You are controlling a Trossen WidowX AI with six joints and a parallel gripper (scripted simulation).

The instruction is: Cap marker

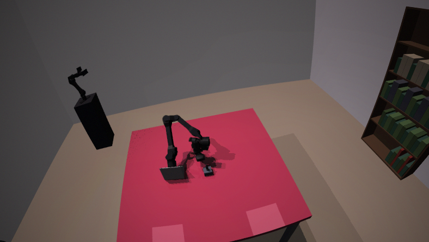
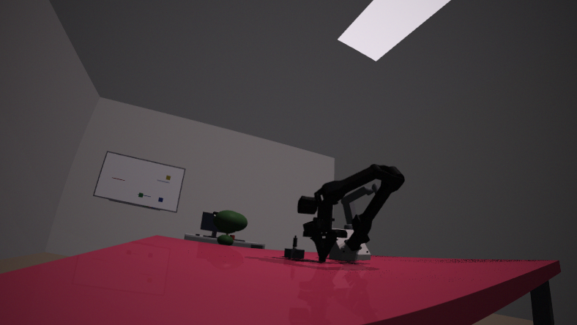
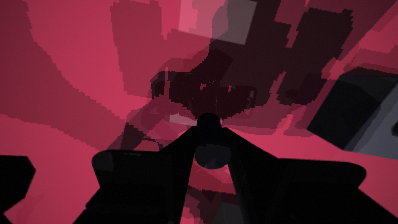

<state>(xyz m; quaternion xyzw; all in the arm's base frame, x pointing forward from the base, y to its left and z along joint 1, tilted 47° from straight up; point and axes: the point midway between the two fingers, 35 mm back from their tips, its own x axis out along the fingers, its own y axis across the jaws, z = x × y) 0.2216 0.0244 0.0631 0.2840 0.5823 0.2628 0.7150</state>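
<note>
Now: the small grey holder block 150 mm to the right of my gripper tip and 30 mm ahead of it. Round my gripper tip: dark cap: 10 mm above.
</note>
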